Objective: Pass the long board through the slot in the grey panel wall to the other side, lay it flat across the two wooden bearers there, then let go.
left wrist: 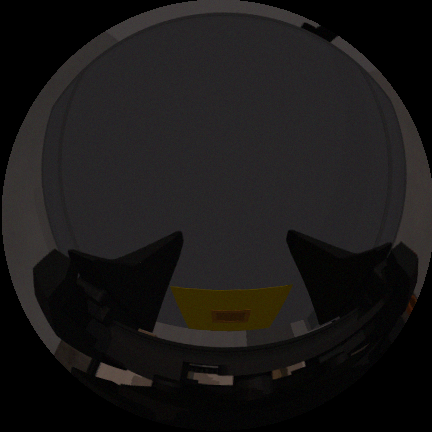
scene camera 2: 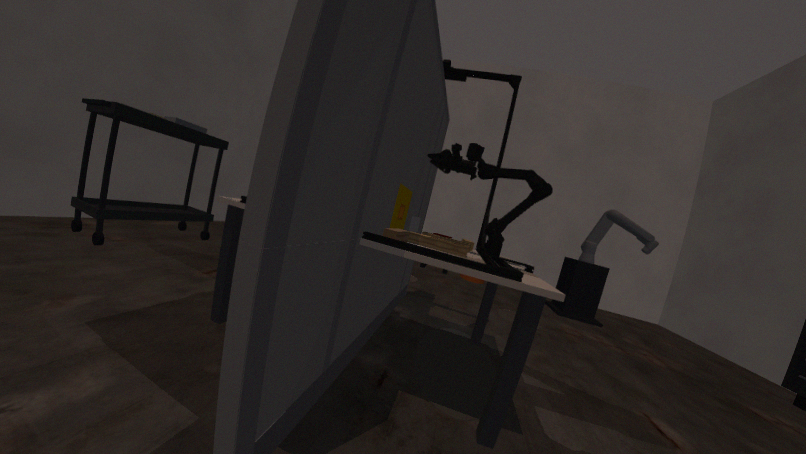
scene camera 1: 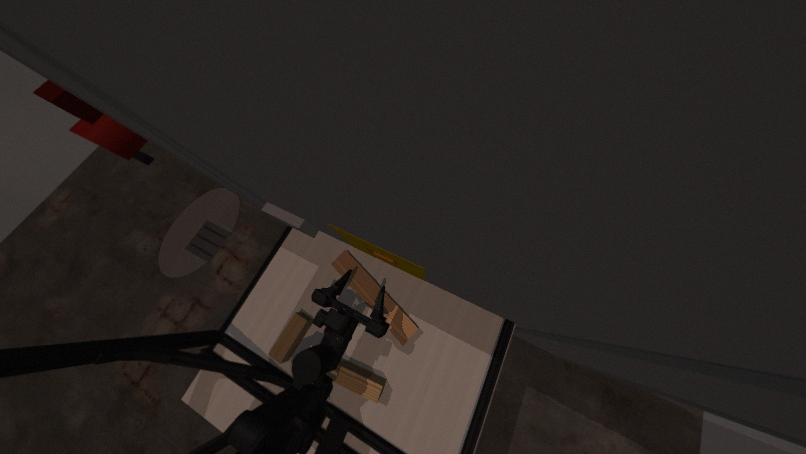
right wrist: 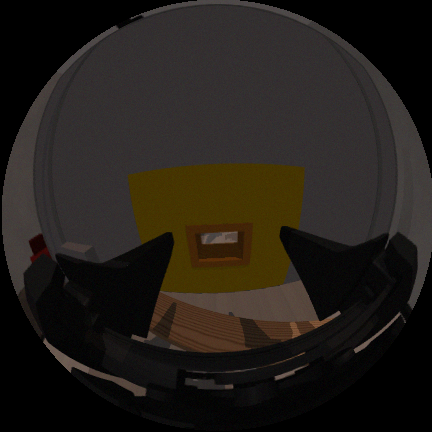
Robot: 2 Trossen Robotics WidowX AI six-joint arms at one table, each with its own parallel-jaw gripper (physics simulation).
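Places are measured from the left arm's base along level axes (x back, y down, z right), in centimetres.
Pixels of known places: left gripper, fingertip midpoint: [left wrist: 235,236] [scene camera 2: 429,158]; right gripper, fingertip midpoint: [scene camera 1: 367,277] [right wrist: 227,234]; left arm's base at its link origin: [scene camera 2: 491,255]; right arm's base at its link origin: [scene camera 1: 312,416].
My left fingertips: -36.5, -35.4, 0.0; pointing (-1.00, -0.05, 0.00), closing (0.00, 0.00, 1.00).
Ahead of a thing's pixels: the offset from my left fingertips to its top centre, as dx, dy, dz.
The long board @(-21.9, +33.4, -0.1) [scene camera 1: 365,285] [right wrist: 200,327] lies on the table on the right arm's side, askew near the grey panel wall [scene camera 1: 507,140] [scene camera 2: 349,169] [left wrist: 225,125] [right wrist: 215,90]. The slot's orange frame @(-9.3, +23.1, +0.6) [right wrist: 219,228] sits in a yellow panel [scene camera 1: 406,267] [scene camera 2: 402,197] [left wrist: 200,300] [right wrist: 215,195]. My right gripper [scene camera 1: 369,275] [right wrist: 227,234] is open and empty above the board, facing the wall. My left gripper [scene camera 2: 431,157] [left wrist: 235,236] is open and empty, high above its table. Pale wooden pieces @(+14.0, +33.6, -12.4) [scene camera 2: 439,242] lie there; I cannot tell the bearers apart.
Two shorter wooden blocks @(-42.0, +33.0, +15.5) [scene camera 1: 289,338] @(-42.1, +31.1, -5.9) [scene camera 1: 360,383] lie beside and below the right arm in scene camera 1. Dark rails edge the tables. A dark post with an overhead arm [scene camera 2: 501,140] stands behind the left arm. A cart [scene camera 2: 152,121] stands beyond the wall.
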